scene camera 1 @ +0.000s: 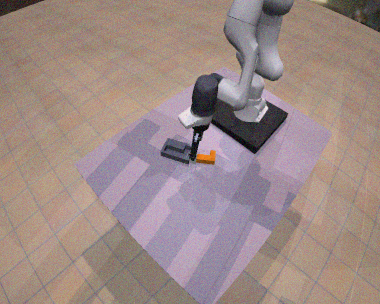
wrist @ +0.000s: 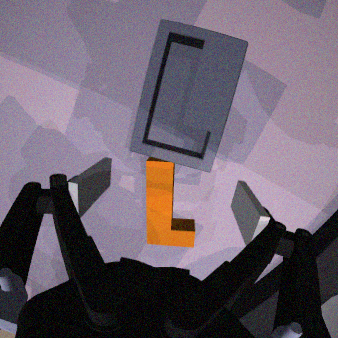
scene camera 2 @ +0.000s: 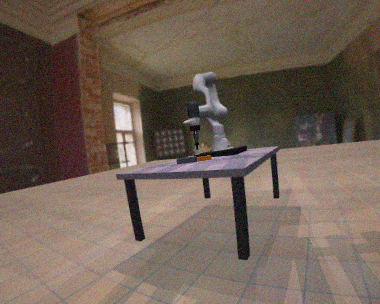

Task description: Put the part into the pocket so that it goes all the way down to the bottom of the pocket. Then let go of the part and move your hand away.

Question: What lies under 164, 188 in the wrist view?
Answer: An orange L-shaped part.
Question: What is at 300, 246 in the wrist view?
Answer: My gripper.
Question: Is my gripper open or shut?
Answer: Open.
